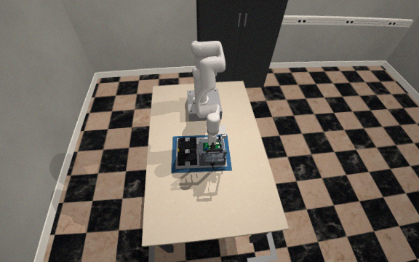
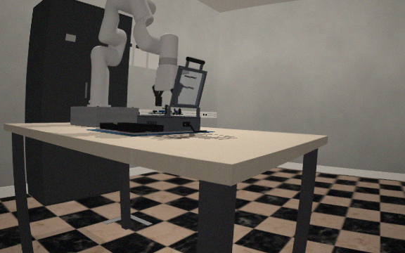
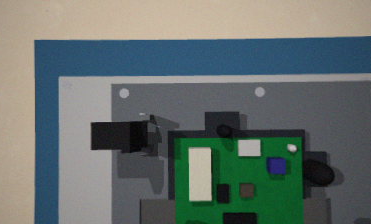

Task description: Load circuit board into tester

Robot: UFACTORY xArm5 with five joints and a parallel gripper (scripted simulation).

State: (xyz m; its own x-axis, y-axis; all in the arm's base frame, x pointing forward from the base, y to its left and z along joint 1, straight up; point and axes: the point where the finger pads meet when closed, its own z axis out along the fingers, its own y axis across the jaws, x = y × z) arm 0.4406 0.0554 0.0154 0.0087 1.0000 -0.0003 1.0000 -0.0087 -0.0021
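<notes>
Now: the green circuit board 3 cm below my hand. The rest, counted from my hand: black post 6 cm behind, 6 cm to the left, 2 cm below; then tester lid 12 cm ahead, 8 cm above.
</notes>
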